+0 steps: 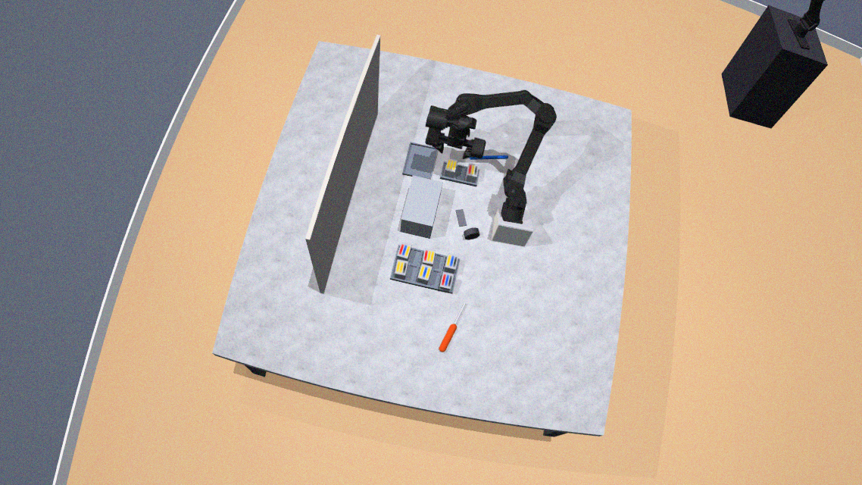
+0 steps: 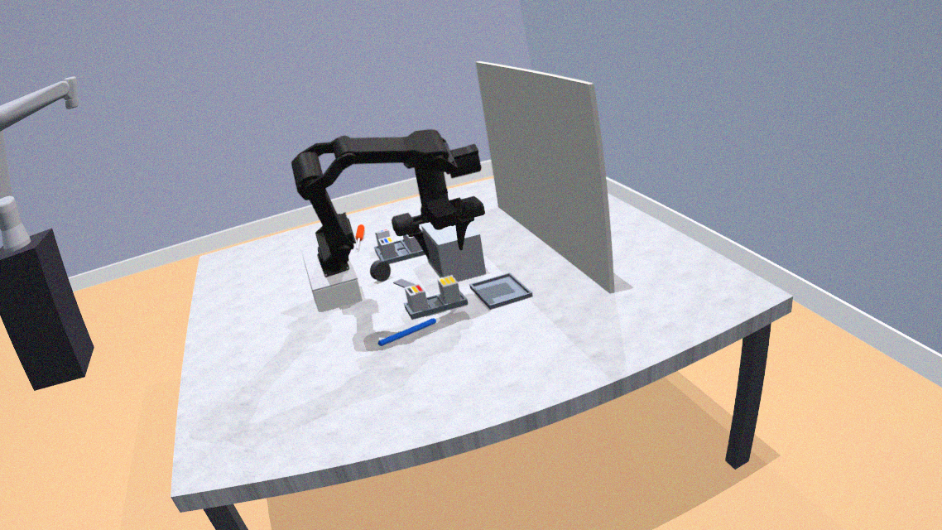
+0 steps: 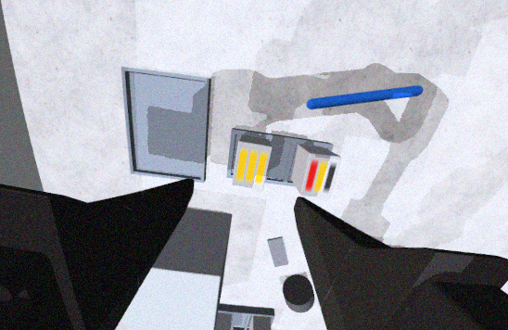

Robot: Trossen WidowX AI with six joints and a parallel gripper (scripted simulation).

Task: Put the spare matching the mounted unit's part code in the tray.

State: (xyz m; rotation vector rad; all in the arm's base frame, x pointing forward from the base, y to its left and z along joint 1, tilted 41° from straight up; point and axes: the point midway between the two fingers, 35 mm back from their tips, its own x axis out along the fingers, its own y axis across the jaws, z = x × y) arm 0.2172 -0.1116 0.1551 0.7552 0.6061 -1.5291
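Now: gripper tip 7 cm above the grey spare. Also, from my gripper tip: blue pen: 13 cm behind, 11 cm below, 8 cm to the right; then small rack: 11 cm below, 4 cm behind, 1 cm to the left; then grey tray: 11 cm below, 10 cm ahead, 2 cm to the right.
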